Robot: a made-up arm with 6 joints. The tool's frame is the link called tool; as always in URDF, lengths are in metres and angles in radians. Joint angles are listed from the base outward.
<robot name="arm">
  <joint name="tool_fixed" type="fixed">
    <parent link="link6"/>
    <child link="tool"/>
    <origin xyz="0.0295 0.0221 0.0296" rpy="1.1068 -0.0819 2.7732"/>
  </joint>
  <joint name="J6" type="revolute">
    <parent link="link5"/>
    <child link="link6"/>
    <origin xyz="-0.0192 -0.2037 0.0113" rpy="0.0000 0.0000 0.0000"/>
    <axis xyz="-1 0 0"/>
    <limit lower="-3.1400" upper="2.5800"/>
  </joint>
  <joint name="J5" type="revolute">
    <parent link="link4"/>
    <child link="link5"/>
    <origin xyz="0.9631 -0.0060 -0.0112" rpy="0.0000 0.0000 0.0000"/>
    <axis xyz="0 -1 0"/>
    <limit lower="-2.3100" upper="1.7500"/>
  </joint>
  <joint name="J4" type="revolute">
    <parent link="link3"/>
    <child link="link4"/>
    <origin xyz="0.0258 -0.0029 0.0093" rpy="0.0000 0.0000 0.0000"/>
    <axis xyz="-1 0 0"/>
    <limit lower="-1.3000" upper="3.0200"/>
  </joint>
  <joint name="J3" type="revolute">
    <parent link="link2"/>
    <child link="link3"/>
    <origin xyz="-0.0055 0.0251 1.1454" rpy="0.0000 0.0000 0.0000"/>
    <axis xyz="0 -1 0"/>
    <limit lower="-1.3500" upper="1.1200"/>
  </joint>
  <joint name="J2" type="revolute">
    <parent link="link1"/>
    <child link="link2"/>
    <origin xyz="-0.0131 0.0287 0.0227" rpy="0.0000 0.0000 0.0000"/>
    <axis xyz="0 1 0"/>
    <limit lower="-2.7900" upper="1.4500"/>
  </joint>
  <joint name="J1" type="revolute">
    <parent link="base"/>
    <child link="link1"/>
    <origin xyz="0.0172 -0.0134 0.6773" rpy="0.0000 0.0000 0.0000"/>
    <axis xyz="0 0 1"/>
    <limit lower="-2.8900" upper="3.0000"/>
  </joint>
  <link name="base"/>
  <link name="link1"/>
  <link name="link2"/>
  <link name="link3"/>
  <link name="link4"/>
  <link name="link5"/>
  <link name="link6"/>
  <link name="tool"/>
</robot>
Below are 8 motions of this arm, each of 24 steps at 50 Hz.
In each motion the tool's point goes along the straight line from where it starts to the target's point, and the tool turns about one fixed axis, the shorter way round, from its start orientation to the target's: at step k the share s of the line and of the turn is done. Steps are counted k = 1, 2, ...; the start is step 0. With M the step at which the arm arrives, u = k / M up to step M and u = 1 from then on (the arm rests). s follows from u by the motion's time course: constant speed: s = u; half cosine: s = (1 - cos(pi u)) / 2; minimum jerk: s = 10 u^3 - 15 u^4 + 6 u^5.
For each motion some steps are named. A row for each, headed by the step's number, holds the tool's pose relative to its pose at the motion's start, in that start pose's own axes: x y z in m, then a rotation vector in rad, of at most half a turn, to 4 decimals.
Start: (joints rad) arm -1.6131 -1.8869 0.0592 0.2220 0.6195 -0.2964
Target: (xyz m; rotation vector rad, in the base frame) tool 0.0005 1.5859 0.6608 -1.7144 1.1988 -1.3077
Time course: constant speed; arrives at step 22
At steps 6, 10, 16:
6: 0.0861 0.1062 0.0655 0.0334 0.1448 -0.2516
10: 0.1435 0.1770 0.1092 0.0557 0.2413 -0.4194
16: 0.2295 0.2832 0.1748 0.0890 0.3861 -0.6711

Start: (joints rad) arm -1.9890 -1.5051 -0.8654 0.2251 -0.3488 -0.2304
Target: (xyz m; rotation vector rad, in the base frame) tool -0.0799 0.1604 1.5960 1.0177 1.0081 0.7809
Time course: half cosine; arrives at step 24
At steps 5, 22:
5: -0.0289 0.0036 0.0144 0.0301 0.0502 0.0077
22: -0.2751 0.0342 0.1367 0.2864 0.4780 0.0735

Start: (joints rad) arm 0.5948 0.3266 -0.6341 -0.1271 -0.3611 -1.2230
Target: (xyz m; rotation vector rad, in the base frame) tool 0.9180 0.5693 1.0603 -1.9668 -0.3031 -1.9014
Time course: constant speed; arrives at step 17
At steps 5, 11, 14, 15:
5: 0.0329 -0.0551 0.0247 0.0236 0.0353 0.0325
11: 0.0724 -0.1213 0.0544 0.0520 0.0776 0.0714
14: 0.0921 -0.1544 0.0692 0.0662 0.0987 0.0909
15: 0.0987 -0.1654 0.0741 0.0709 0.1058 0.0974

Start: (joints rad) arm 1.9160 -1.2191 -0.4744 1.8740 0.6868 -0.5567
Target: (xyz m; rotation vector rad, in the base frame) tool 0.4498 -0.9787 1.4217 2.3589 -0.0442 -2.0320
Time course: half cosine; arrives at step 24
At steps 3, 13, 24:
3: 0.0278 0.0066 0.0001 -0.0066 -0.0217 -0.0122
13: 0.4122 0.0985 0.0019 -0.0981 -0.3226 -0.1811
24: 0.7291 0.1742 0.0033 -0.1735 -0.5707 -0.3203

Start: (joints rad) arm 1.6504 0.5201 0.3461 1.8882 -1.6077 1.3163
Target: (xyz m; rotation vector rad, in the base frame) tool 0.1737 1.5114 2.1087 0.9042 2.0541 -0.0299
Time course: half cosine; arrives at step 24
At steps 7, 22, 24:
7: -0.0876 -0.0587 0.0139 -0.0993 0.0249 0.2444
22: -0.4404 -0.2950 0.0697 -0.4989 0.1253 1.2279
24: -0.4481 -0.3001 0.0709 -0.5075 0.1275 1.2492

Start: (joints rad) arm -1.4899 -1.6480 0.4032 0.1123 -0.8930 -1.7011
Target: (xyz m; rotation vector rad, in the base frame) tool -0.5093 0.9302 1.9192 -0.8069 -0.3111 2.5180
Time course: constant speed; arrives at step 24
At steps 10, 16, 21, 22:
10: -0.3207 0.1384 -0.0060 -0.1679 -0.2274 0.1976
16: -0.5131 0.2215 -0.0096 -0.2686 -0.3639 0.3162
21: -0.6734 0.2907 -0.0126 -0.3525 -0.4776 0.4150
22: -0.7055 0.3046 -0.0132 -0.3693 -0.5003 0.4348

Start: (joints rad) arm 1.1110 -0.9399 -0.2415 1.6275 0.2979 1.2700
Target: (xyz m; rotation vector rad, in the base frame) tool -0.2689 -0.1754 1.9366 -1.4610 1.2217 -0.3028
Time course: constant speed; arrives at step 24
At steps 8, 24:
8: 0.0158 0.0837 -0.0078 -0.0733 -0.0055 -0.0815
24: 0.0474 0.2510 -0.0233 -0.2198 -0.0165 -0.2444

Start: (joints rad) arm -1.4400 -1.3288 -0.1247 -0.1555 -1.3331 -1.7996
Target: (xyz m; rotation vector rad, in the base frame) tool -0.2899 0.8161 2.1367 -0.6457 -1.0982 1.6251
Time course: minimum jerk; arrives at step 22
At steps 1, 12, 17, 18, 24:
1: 0.0002 -0.0001 0.0001 -0.0003 0.0003 0.0002
12: 0.1308 -0.0811 0.0432 -0.1921 0.1823 0.1194
17: 0.2055 -0.1275 0.0679 -0.3020 0.2865 0.1877
18: 0.2136 -0.1325 0.0706 -0.3138 0.2978 0.1950
24: 0.2236 -0.1387 0.0739 -0.3286 0.3118 0.2042

